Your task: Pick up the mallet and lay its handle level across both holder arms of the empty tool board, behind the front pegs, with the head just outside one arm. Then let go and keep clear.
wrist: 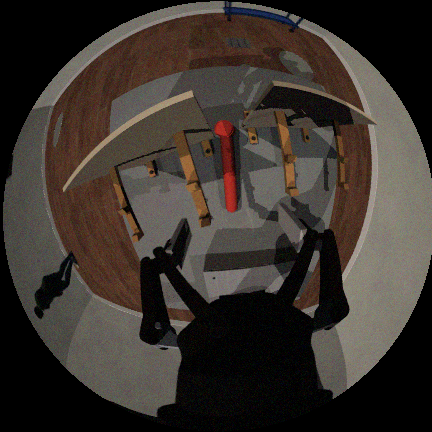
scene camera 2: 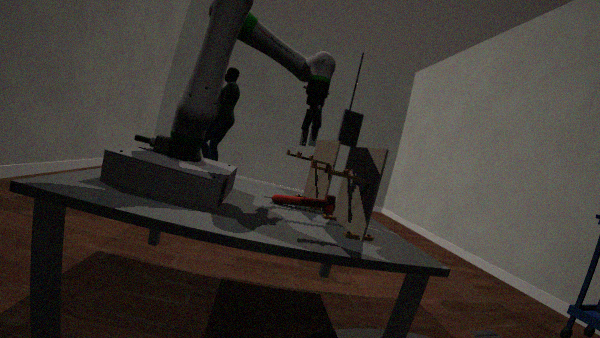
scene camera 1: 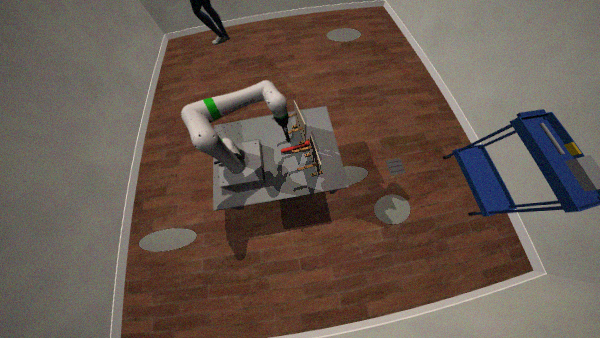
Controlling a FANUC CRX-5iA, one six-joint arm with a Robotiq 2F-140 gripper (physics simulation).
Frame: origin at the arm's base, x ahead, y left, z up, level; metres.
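Seen in the pictures: gripper, between the fingertips: (wrist: 233,219) (scene camera 2: 306,145); arm's base, origin of its link: (scene camera 2: 182,156).
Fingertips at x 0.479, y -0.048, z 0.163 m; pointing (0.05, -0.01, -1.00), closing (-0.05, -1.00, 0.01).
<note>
Offsets run from my fingertips to a thing's middle. Level surfaces: height alone.
The red mallet @(dx +0.047, dy -0.014, dz -0.234 m) (scene camera 1: 295,148) (scene camera 2: 300,201) (wrist: 229,175) lies on the grey table @(dz -0.266 m) (scene camera 1: 319,117) (scene camera 2: 400,255), in the gap between two upright tool boards. Its head is at the board end and its handle points toward the robot base. The far board @(dx +0.092, dy +0.130, dz -0.102 m) (scene camera 1: 300,120) (scene camera 2: 325,165) (wrist: 165,127) is on the left in the wrist view; the near board @(dx +0.103, dy -0.202, dz -0.113 m) (scene camera 1: 315,155) (scene camera 2: 367,167) (wrist: 310,106) is on the right. Each has two orange holder arms with pegs, and no tool shows on them. My gripper (scene camera 1: 288,140) (scene camera 2: 308,143) (wrist: 233,219) is open and empty, high above the table, on the robot's side of the mallet.
The robot's base block (scene camera 1: 247,167) (scene camera 2: 165,175) stands on the table, opposite the boards. Holder arms stick out on both sides of the mallet. Small orange feet sit at the boards' bases. A blue cart (scene camera 1: 482,180) and a person (scene camera 1: 209,20) (scene camera 2: 227,107) are away from the table.
</note>
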